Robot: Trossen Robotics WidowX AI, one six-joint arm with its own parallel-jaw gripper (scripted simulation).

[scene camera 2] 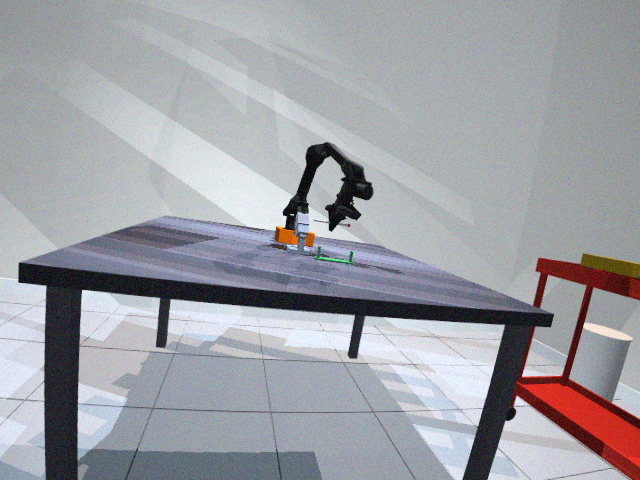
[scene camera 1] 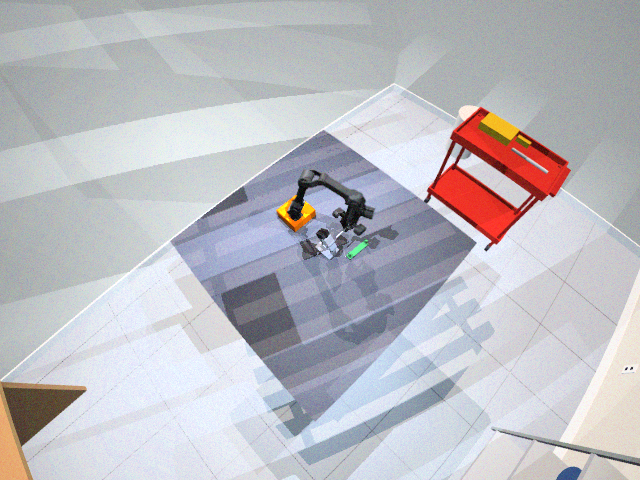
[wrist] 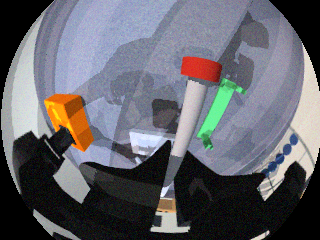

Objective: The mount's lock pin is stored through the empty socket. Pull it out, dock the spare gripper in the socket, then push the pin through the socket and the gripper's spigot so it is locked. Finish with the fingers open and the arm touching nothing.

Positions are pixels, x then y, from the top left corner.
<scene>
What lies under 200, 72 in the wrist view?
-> A lock pin.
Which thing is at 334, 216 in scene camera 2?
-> The gripper.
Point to a green cradle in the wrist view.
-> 224, 92
</scene>
